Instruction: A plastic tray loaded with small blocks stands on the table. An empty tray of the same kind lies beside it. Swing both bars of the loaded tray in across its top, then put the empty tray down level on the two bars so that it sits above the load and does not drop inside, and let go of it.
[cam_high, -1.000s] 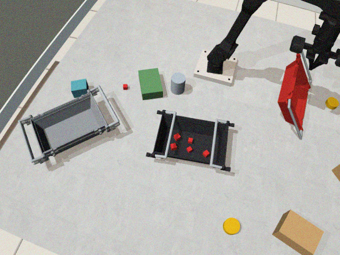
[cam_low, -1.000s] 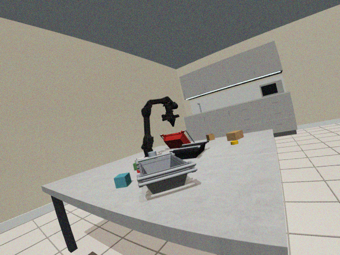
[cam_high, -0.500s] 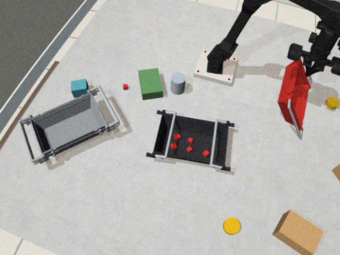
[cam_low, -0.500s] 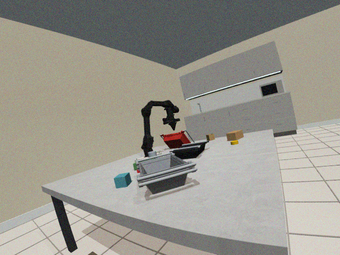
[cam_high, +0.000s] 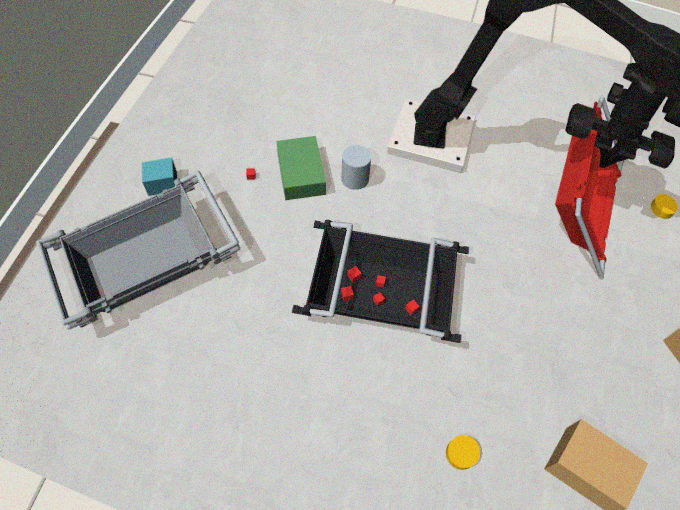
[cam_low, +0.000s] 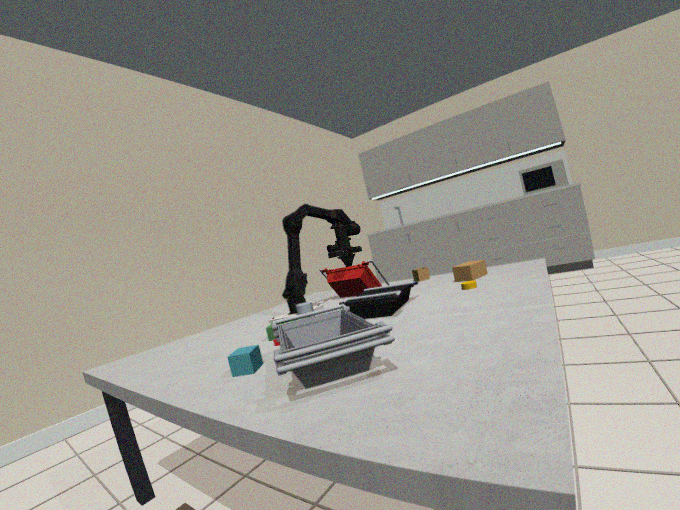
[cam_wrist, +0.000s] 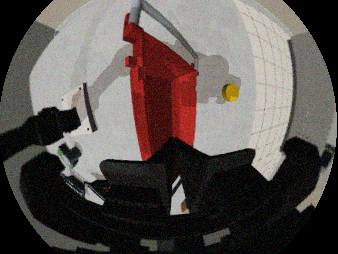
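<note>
My gripper tip is 20 mm to the right of the red tray and 50 mm above it. Also, from my gripper tip: tan box (520 mm ahead, 10 mm to the right, 90 mm below); then green block (30 mm ahead, 560 mm to the right, 100 mm below); then grey cylinder (20 mm ahead, 450 mm to the right, 90 mm below).
</note>
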